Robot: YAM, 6 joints.
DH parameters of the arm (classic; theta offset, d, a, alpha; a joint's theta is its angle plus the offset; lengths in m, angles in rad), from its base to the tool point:
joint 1: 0 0.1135 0.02 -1.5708
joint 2: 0 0 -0.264 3.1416
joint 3: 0.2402 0 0.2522 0
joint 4: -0.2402 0 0.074 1.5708
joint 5: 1.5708 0 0 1.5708
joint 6: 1.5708 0.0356 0 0
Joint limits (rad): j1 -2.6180..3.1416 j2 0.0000..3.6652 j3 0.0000..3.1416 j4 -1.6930..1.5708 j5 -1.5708..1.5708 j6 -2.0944..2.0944
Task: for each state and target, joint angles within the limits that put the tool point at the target. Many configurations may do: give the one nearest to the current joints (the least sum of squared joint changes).
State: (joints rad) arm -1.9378 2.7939 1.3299 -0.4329 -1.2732 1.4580
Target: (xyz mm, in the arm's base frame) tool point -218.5 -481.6 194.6
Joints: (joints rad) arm -2.0602 2.3852 1.9542 -0.2229 -1.2312 1.4580
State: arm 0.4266 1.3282 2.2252 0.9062 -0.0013 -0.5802
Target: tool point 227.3 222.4 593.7
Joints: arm 0.7699 1.6718 1.9264 0.8480 -0.0410 -0.5802
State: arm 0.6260 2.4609 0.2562 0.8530 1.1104 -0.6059
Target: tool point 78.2 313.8 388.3
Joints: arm 1.4213 1.4983 1.0789 1.0783 1.0340 -0.6059
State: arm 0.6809 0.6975 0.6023 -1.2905 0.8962 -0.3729
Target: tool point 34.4 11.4 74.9
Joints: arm 0.9212 0.6764 0.0205 -1.0605 0.6136 -0.3729
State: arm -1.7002 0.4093 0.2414 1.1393 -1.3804 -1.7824
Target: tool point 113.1 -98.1 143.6
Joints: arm -0.9442 1.0566 0.0012 0.8620 -1.2784 -1.7824
